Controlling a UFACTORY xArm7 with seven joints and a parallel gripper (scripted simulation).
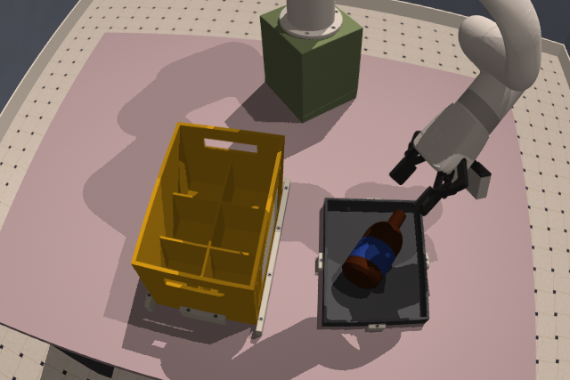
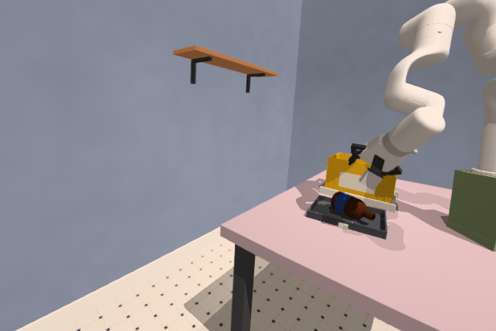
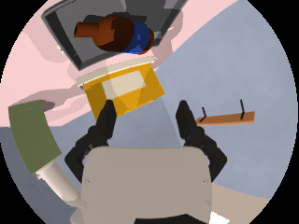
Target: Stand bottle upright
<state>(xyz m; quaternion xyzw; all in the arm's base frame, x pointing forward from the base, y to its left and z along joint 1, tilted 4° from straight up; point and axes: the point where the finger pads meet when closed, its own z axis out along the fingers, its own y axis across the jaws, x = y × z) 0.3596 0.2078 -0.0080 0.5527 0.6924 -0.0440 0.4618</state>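
Now: the brown bottle 150 mm below my hand, 20 mm ahead of it and 10 mm to the right of it. From my hand the other things lie so: dark tray (180 mm below, 40 mm ahead, 20 mm to the right); yellow crate (300 mm to the right, 110 mm below, 60 mm ahead).
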